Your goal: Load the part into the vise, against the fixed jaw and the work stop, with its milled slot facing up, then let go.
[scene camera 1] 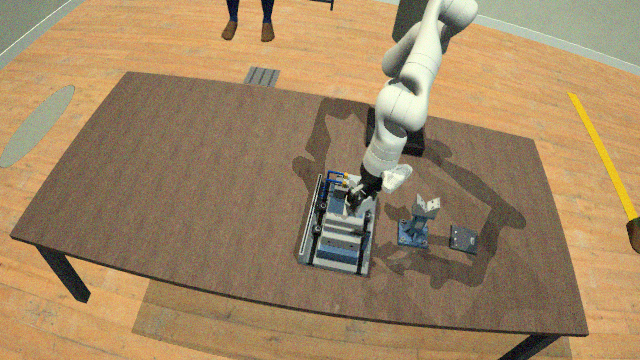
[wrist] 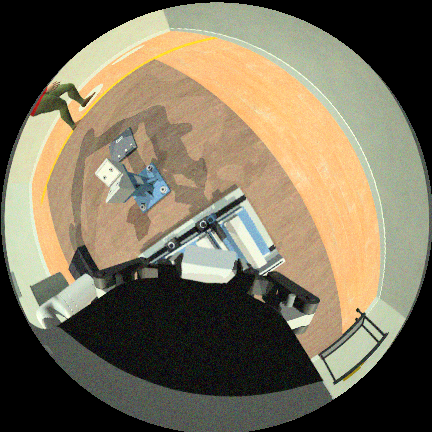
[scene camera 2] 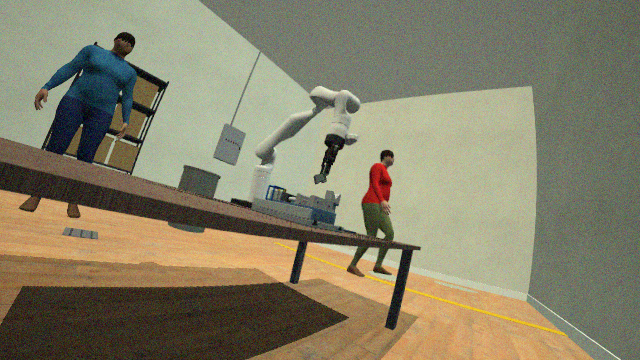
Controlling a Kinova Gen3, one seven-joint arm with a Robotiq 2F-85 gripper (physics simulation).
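Seen in the pictures: gripper, between the fingertips: [scene camera 1: 362,204] [wrist: 209,263] [scene camera 2: 323,176]; arm's base, origin of its link: [wrist: 90,284].
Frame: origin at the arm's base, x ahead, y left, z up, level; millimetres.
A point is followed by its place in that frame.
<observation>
The part [scene camera 1: 352,206] [scene camera 2: 320,178] @(x 523, y -32, z 134 mm) [wrist: 209,264] @(x 507, y -6, z 156 mm) is a pale grey block. My gripper [scene camera 1: 356,199] @(x 505, y -7, z 150 mm) [scene camera 2: 323,174] @(x 505, y -7, z 150 mm) [wrist: 209,263] @(x 505, y -7, z 150 mm) is shut on it. The part hangs above the vise [scene camera 1: 334,253] @(x 589, y -37, z 25 mm) [scene camera 2: 286,210] @(x 526, y -138, z -3 mm) [wrist: 259,229] @(x 598, y -39, z -13 mm), with a gap below it in scene camera 2. In scene camera 1 it appears over the screw end, behind the movable jaw [scene camera 1: 345,220]. The fixed jaw [scene camera 1: 340,241] @(x 568, y -32, z 56 mm) [wrist: 245,242] stands toward the table's front edge. The part looks tilted; its milled slot cannot be made out. The work stop is too small to tell clearly.
A blue-based stand [scene camera 1: 413,238] @(x 429, y 166, z -13 mm) [wrist: 152,189] @(x 415, y 148, z -22 mm) with a pale V-shaped top is beside the vise. A dark flat plate [scene camera 1: 463,239] @(x 366, y 327, z -24 mm) [wrist: 123,144] @(x 373, y 324, z -24 mm) lies beyond it. Blue pipes with yellow fittings [scene camera 1: 345,176] @(x 357, y -81, z 74 mm) rise at the vise's rear. A person in red [scene camera 2: 378,189] is beyond the table.
</observation>
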